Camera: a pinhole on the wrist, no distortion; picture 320 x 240 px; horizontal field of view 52.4 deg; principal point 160.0 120.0 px. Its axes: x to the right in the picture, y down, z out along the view. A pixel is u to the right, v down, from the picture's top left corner.
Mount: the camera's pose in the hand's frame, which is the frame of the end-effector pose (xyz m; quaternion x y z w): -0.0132 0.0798 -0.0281 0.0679 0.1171 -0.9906 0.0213
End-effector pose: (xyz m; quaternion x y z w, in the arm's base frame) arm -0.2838 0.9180 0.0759 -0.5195 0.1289 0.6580 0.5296
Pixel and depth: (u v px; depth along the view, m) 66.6 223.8 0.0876
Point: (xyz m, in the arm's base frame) -0.3400 0.9443 0.0846
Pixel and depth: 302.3 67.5 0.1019
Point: -0.3867 0.8977 0.1365
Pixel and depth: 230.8 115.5 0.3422
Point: -0.4587 1.0535 0.3078
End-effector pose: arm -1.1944 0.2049 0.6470 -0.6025 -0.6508 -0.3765 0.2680
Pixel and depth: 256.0 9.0 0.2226
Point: -1.0612 0.2972 0.4627
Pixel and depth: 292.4 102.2 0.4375
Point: -1.1272 0.3648 0.2333
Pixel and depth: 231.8 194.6 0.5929
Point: -1.3074 0.4847 0.1617
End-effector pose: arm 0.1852 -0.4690 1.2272 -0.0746 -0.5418 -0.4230 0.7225
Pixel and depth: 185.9 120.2 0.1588
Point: 0.1232 -0.3482 1.2523
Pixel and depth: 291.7 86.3 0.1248
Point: 0.1601 -0.3377 1.2164
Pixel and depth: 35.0 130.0 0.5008
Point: -0.1854 -0.2888 1.4983
